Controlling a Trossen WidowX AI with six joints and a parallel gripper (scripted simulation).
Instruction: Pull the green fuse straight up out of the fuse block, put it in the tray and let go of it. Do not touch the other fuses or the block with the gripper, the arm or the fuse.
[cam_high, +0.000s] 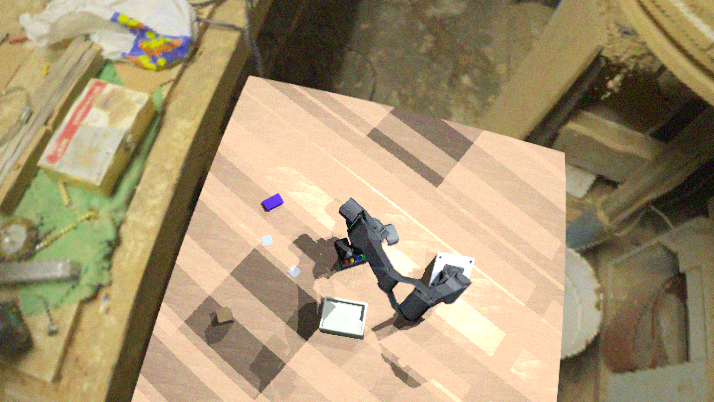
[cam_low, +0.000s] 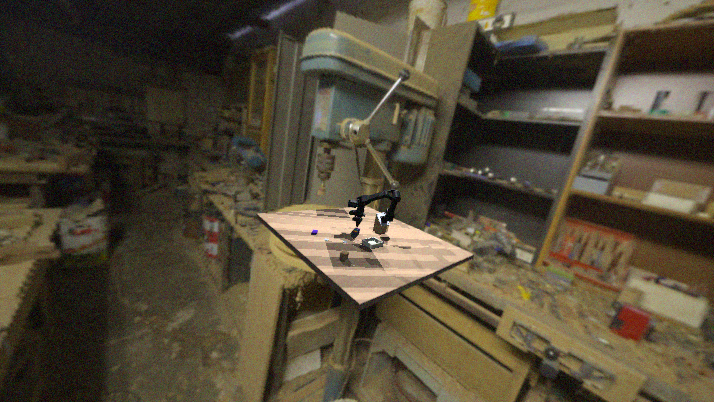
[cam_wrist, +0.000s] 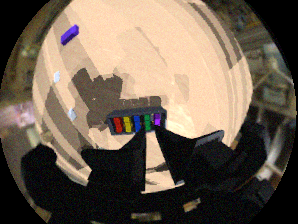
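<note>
My gripper tip is now 30 mm above the green fuse. The rest, counted from my gripper tip: purple block: 320 mm ahead, 120 mm to the right, 50 mm below; then brown cube: 370 mm ahead, 290 mm to the left, 40 mm below; then white tray: 200 mm to the left, 60 mm below, 20 mm ahead.
</note>
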